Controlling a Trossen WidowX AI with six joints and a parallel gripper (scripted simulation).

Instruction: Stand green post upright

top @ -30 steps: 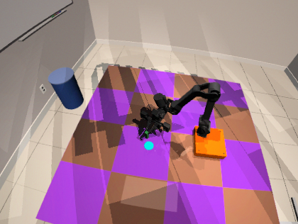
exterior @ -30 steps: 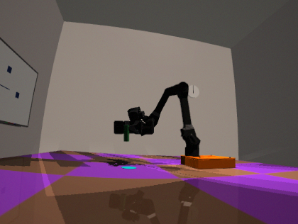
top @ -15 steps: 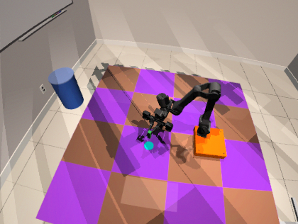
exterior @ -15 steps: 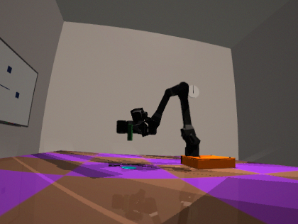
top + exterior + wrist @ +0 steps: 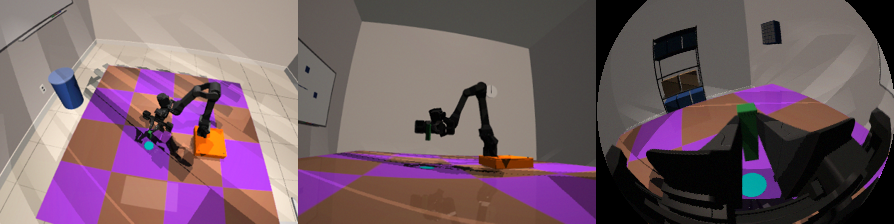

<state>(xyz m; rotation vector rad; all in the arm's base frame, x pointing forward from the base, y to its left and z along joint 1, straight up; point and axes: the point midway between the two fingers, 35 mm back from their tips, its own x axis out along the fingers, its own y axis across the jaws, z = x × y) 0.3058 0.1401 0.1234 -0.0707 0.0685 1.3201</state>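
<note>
My gripper tip is 16 cm above the cyan circle. From my gripper tip the other things lie so: green post (2 cm below).
</note>
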